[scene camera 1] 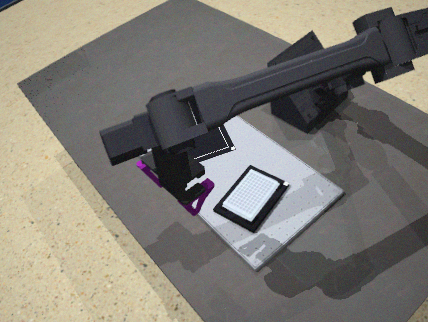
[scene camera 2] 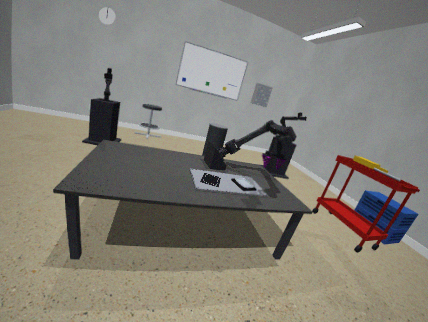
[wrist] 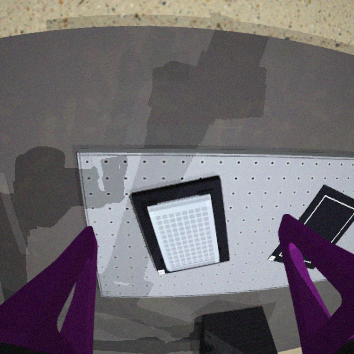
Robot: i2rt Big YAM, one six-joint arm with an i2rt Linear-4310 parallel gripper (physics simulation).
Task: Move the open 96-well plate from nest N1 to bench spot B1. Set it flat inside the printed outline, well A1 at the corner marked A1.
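Frame: origin at the arm's base, x ahead, y left, z up, level; metres.
Seen in the pictures: gripper, fingertip midpoint: (scene camera 1: 179, 199) (scene camera 2: 270, 168) (wrist: 189, 230); arm's base, origin of the base link: (scene camera 2: 218, 154).
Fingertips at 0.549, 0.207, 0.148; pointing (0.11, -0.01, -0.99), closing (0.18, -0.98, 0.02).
Pixels of each thing's top centre, then the offset from my fingertips to it, as dx, dy, dz. "*": a spot on its surface instead. Level surfaces: height alone.
- white 96-well plate, middle of its top: (wrist: 186, 239) (scene camera 1: 250, 192) (scene camera 2: 244, 181) -0.187, -0.055, -0.201
- black nest, middle of its top: (wrist: 186, 235) (scene camera 1: 251, 194) (scene camera 2: 244, 182) -0.187, -0.055, -0.209
- small white tag, surface spot: (wrist: 161, 272) (scene camera 1: 286, 182) * -0.279, -0.030, -0.215
- Bench spot B1, surface spot: (wrist: 325, 220) (scene camera 2: 211, 181) * -0.160, -0.302, -0.225
- white corner tag, surface spot: (wrist: 272, 258) (scene camera 1: 232, 147) * -0.250, -0.227, -0.224
- light perforated board, middle of its top: (wrist: 253, 237) (scene camera 1: 229, 168) (scene camera 2: 228, 181) -0.201, -0.172, -0.226
- dark table, its level: dz -0.240
The white 96-well plate (scene camera 1: 251, 196) (scene camera 2: 246, 182) (wrist: 187, 235) lies in the black nest (scene camera 1: 235, 220) (wrist: 175, 190), N1. A small white tag (scene camera 1: 286, 184) (wrist: 161, 272) marks one nest corner. Bench spot B1 (scene camera 1: 212, 142) (scene camera 2: 210, 180) (wrist: 325, 220) is a black patch with a white printed outline and a white corner tag (scene camera 1: 233, 148) (wrist: 272, 258). The arm hides part of it in scene camera 1. My purple-fingered gripper (scene camera 1: 176, 196) (scene camera 2: 274, 160) (wrist: 189, 230) is open and empty, raised above the board. In the wrist view the plate shows between the fingers and the right finger overlaps B1.
Nest and spot are on a light perforated board (scene camera 1: 310, 185) (wrist: 250, 190) on the dark table (scene camera 1: 125, 65) (scene camera 2: 135, 175) (wrist: 100, 90). A dark block (scene camera 1: 300, 107) (wrist: 235, 325) stands beside the board. A red cart (scene camera 2: 345, 218) stands right of the table.
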